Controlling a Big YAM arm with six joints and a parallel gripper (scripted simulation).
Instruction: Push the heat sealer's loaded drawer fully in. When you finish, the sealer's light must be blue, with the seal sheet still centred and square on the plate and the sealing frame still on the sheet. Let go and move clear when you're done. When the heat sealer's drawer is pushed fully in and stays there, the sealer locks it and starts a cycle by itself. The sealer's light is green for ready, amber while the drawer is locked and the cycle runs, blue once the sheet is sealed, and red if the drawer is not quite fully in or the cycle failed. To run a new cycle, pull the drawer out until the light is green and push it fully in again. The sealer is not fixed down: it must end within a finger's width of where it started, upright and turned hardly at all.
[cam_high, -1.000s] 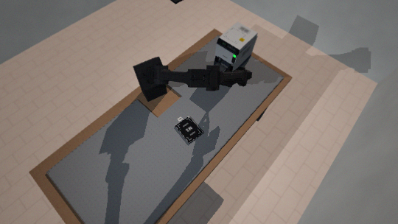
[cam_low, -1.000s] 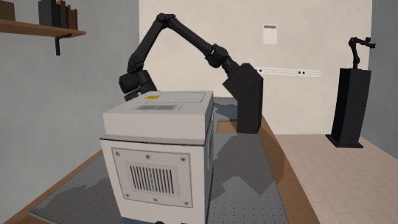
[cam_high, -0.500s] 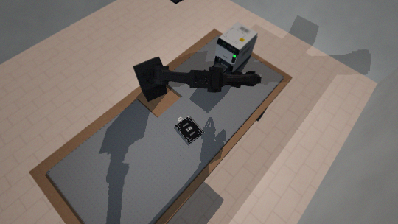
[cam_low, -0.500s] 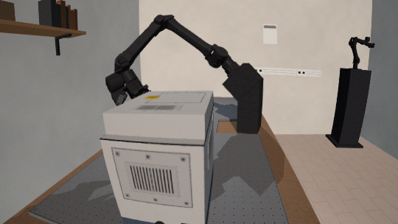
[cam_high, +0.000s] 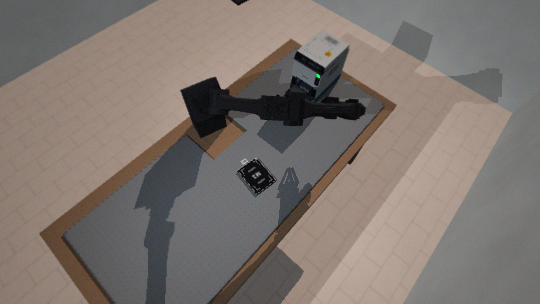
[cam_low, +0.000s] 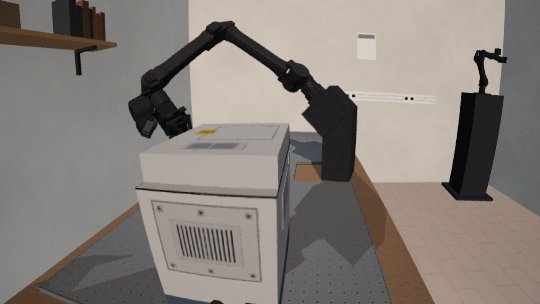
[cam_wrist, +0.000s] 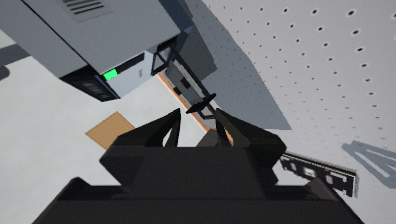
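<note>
Now: hand 200 mm past the black sealer drawer and 130 mm above it.
</note>
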